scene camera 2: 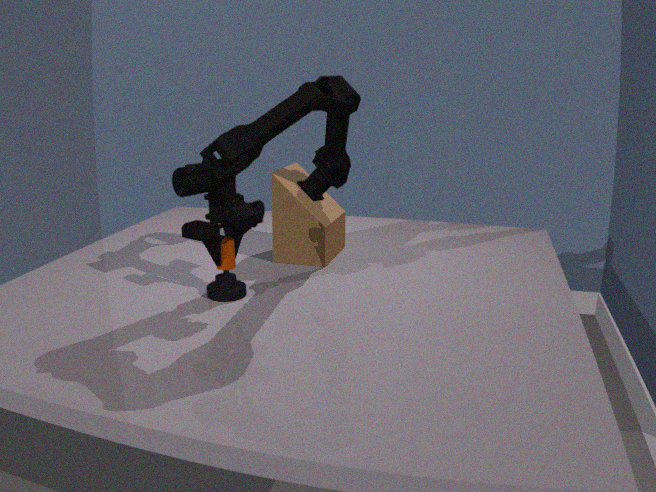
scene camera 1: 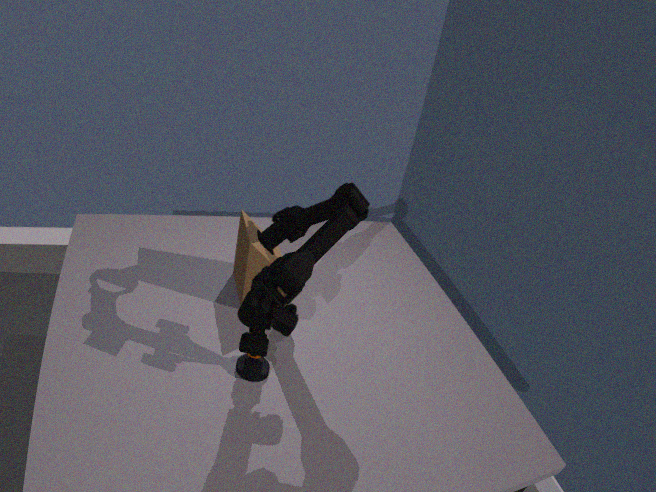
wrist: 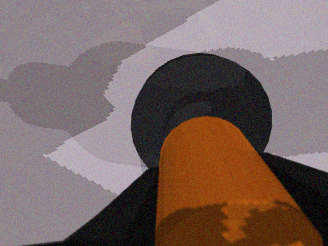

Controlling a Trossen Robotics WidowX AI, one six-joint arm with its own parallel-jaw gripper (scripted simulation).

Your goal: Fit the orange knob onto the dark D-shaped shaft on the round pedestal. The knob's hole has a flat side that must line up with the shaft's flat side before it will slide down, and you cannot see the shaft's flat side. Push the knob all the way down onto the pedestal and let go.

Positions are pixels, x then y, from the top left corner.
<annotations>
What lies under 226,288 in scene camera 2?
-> A pedestal.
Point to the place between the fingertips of the gripper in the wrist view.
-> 207,170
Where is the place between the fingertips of the gripper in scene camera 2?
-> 225,263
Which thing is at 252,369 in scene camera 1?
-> A pedestal.
</annotations>
